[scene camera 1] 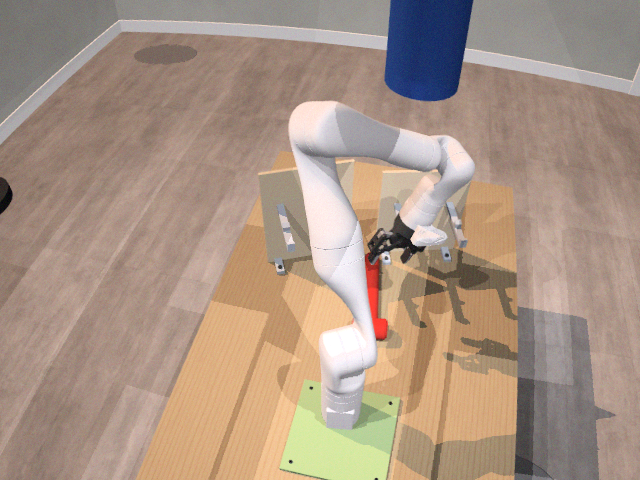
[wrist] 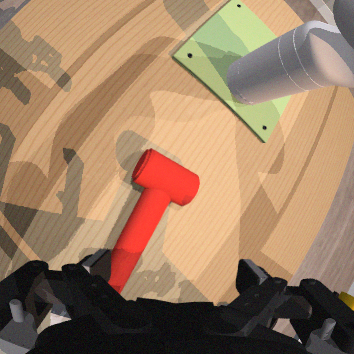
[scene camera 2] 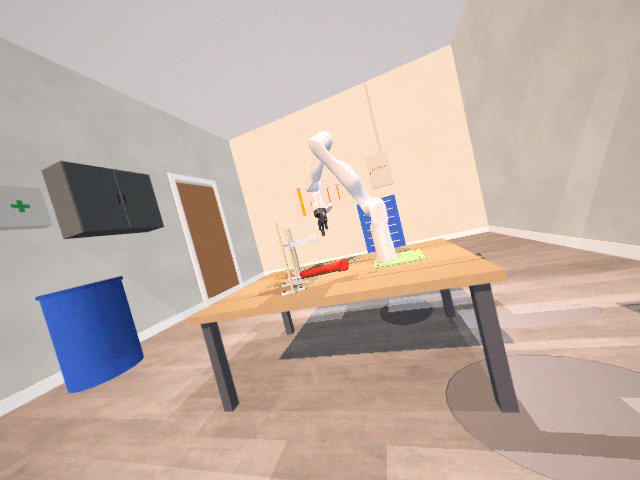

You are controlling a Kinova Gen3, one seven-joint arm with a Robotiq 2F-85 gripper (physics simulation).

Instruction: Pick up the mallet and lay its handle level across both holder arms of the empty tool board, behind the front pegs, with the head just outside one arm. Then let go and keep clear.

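Places are measured from the arm's base along level axes (x back, y up, z left), in centimetres.
Pixels of known places: gripper, fingertip midpoint: point(scene camera 1: 387, 261) point(wrist: 173, 269) point(scene camera 2: 325, 233); arm's base, link origin: point(scene camera 1: 340, 411) point(wrist: 246, 81) point(scene camera 2: 387, 260).
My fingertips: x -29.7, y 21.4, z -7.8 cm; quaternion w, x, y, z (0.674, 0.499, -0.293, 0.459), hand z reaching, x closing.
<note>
Ahead of a thing's pixels: the offset from my fingertips to its top centre. "*": to the spot under its first point. Level surfaces: height alone.
The red mallet @[dy -17.0, dx -5.6, dz +2.6 cm] point(scene camera 1: 372, 289) point(scene camera 2: 324, 269) point(wrist: 140, 222) lies on the table, head towards the robot's base and handle end towards the boards. My gripper point(scene camera 1: 389, 258) point(scene camera 2: 323, 233) point(wrist: 173, 269) is open and empty. It hangs above the table near the handle end, well above the mallet in the second scene view. Two upright tool boards, one on the left point(scene camera 1: 276, 198) and one on the right point(scene camera 1: 391, 188), show no tool. The left board's near holder arm point(scene camera 1: 285, 227) shows; its other side is behind my arm. The right board's holder arms point(scene camera 1: 456, 225) point(scene camera 1: 397, 207) are partly hidden by my wrist.
The boards stand on small metal feet @[* dy -20.9, dx -12.9, dz +29.1 cm] point(scene camera 1: 279, 266) @[* dy -20.9, dx -22.6, dz -19.5 cm] point(scene camera 1: 446, 254) at the table's far end. My arm's base stands on a green plate point(scene camera 1: 310, 444) point(scene camera 2: 413, 256) point(wrist: 252, 117). The table @[dy -22.6 cm] point(scene camera 1: 217, 351) point(scene camera 2: 356, 289) has a blue barrel point(scene camera 1: 426, 51) point(scene camera 2: 90, 335) beyond it.
</note>
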